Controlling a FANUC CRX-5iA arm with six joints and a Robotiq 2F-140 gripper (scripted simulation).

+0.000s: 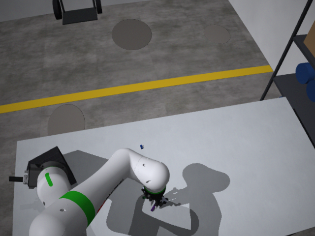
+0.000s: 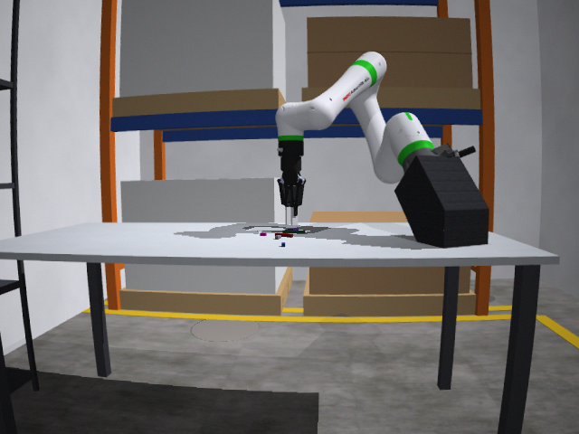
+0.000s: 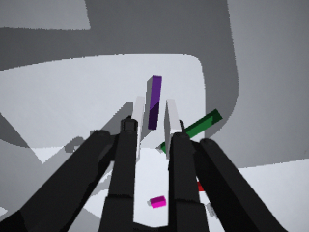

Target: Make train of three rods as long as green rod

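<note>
Right now my hand is 50 mm above the purple rod. The rest, counted from my hand: red rod (140 mm to the left, 50 mm below, 10 mm ahead); then green rod (50 mm to the left, 50 mm below, 20 mm behind); then magenta rod (130 mm to the left, 80 mm ahead, 50 mm below).
</note>
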